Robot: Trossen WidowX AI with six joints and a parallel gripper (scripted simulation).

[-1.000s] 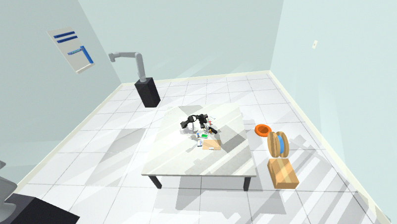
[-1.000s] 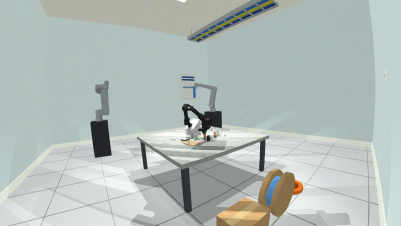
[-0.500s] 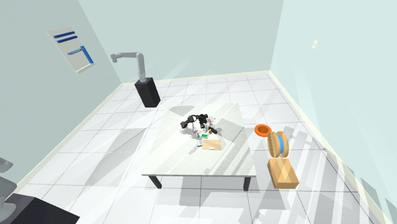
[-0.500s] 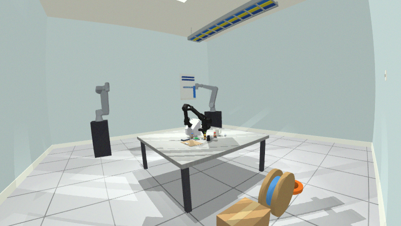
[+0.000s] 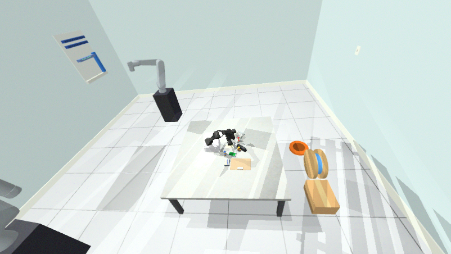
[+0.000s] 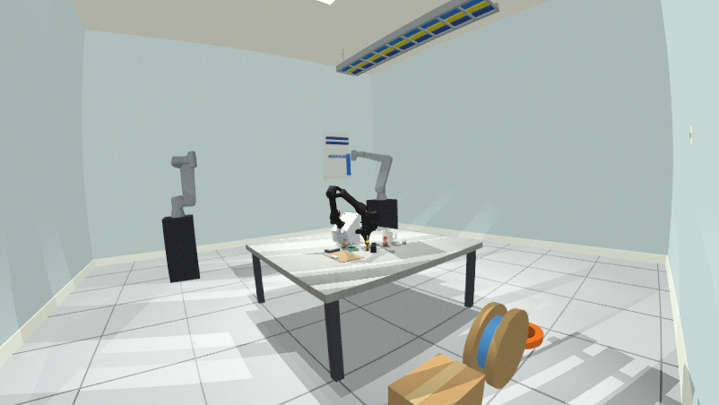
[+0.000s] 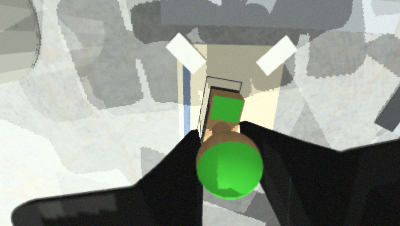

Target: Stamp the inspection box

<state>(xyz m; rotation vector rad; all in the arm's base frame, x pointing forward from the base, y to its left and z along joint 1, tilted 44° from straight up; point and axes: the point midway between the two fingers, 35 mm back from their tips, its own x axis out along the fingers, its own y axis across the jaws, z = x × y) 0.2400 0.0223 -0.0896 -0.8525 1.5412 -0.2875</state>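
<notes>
Now: gripper tip 1 cm to the left of the cream card and 3 cm above it. From my gripper tip the other things lie so: green-knobbed stamp right at my gripper tip; then yellow-knobbed stamp 13 cm ahead, 8 cm to the right, 1 cm below; then red-knobbed stamp 11 cm ahead, 8 cm to the left, 1 cm below.
</notes>
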